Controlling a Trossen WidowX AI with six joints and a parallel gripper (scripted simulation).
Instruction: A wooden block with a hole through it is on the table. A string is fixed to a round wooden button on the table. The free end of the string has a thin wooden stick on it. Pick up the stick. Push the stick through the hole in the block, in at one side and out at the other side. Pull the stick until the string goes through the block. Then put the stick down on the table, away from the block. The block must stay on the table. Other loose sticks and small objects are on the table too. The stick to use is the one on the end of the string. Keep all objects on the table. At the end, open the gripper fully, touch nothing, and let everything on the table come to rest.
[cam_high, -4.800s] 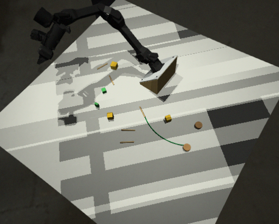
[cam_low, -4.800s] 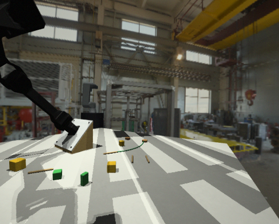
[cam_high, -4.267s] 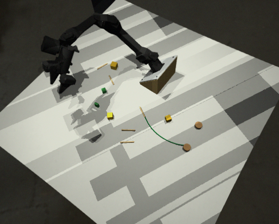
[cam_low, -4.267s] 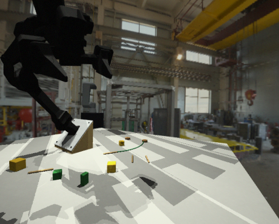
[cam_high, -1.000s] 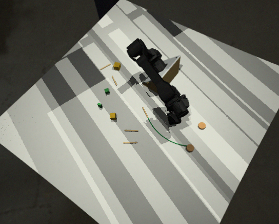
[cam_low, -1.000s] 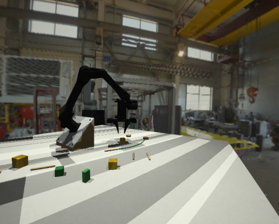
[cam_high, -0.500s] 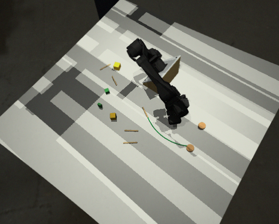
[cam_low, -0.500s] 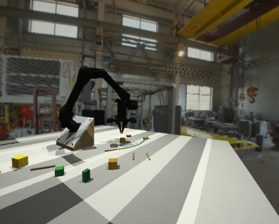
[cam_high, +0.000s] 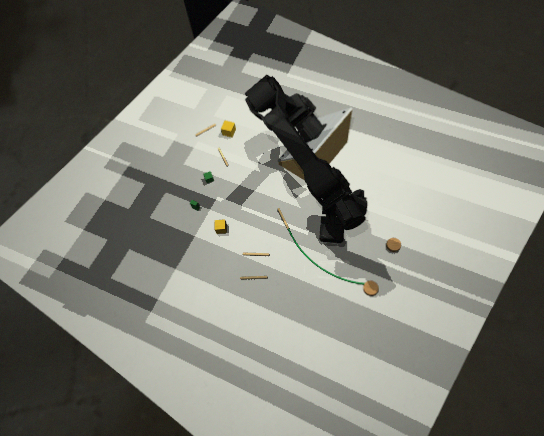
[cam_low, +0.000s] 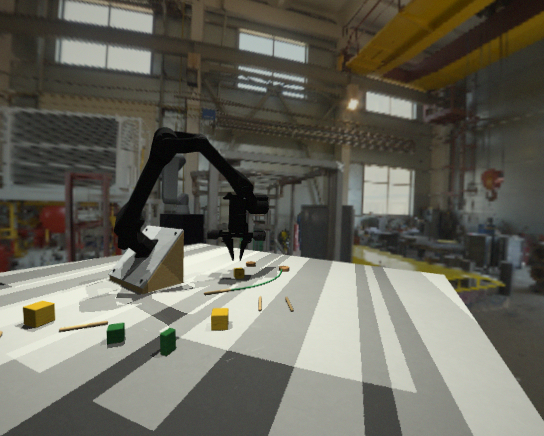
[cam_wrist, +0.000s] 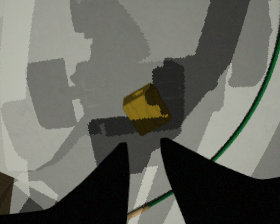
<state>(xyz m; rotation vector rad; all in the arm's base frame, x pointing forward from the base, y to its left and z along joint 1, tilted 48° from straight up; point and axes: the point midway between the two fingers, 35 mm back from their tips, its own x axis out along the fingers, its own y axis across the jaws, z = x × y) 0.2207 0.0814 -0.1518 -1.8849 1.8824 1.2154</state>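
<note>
My gripper tip is 130 mm to the left of the thin wooden stick, 60 mm above it and 40 mm short of it. From my gripper tip the other things lie so: yellow-brown block (460 mm to the right, 170 mm behind, 40 mm below); then green cube (420 mm to the right, 50 mm below, 20 mm ahead); then round wooden button (170 mm to the left, 110 mm ahead, 50 mm below).
</note>
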